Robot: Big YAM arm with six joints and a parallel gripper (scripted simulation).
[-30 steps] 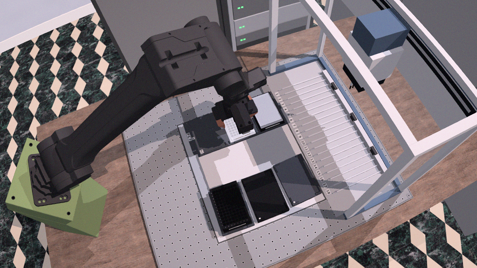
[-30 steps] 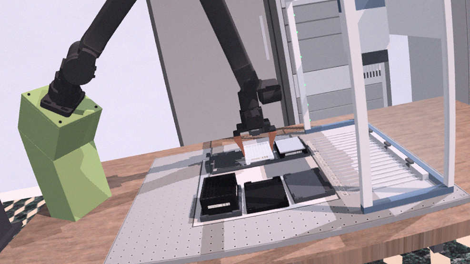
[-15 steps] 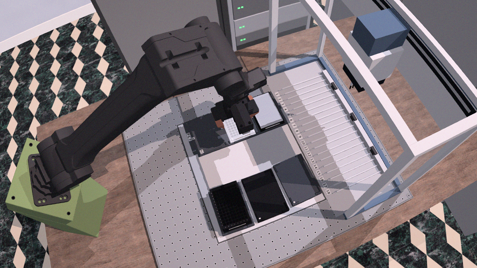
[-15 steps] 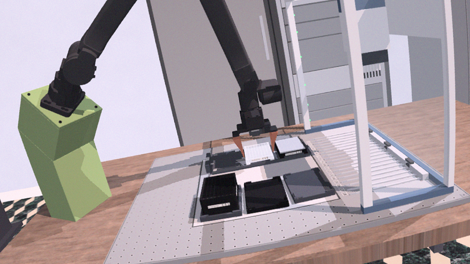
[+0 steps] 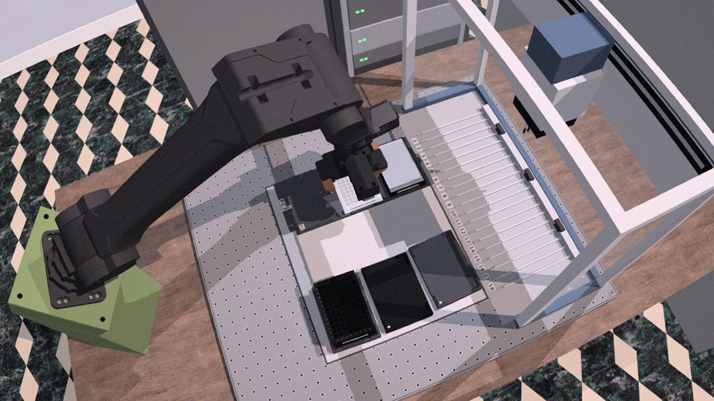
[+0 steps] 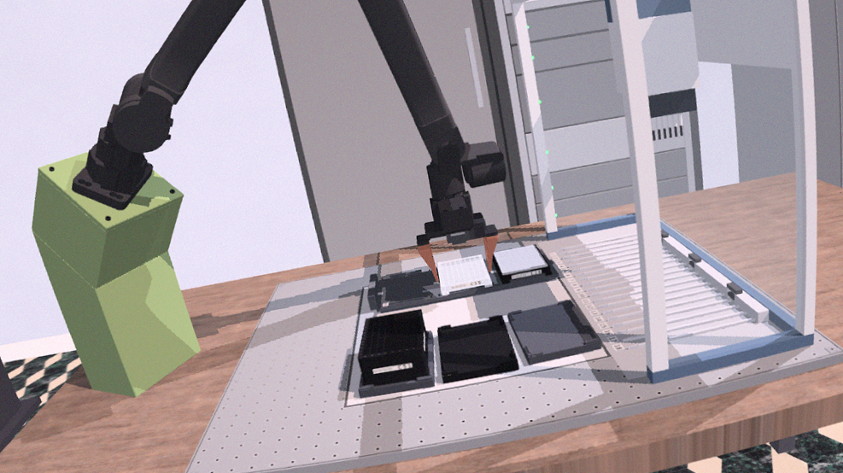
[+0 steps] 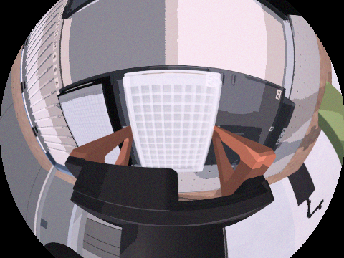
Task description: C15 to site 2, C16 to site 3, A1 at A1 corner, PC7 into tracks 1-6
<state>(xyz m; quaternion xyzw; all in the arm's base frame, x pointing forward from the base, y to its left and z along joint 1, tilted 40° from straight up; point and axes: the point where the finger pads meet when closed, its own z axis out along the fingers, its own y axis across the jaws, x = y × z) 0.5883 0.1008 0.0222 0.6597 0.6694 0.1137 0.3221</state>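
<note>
Now: the white 96-well plate C15 10 mm below my hand. From my hand the other things lie so: nest S2: 30 mm behind, 260 mm to the right, 20 mm below; dark carrier PC7: 10 mm below; nest S3: 80 mm ahead, 260 mm to the right, 20 mm below.
</note>
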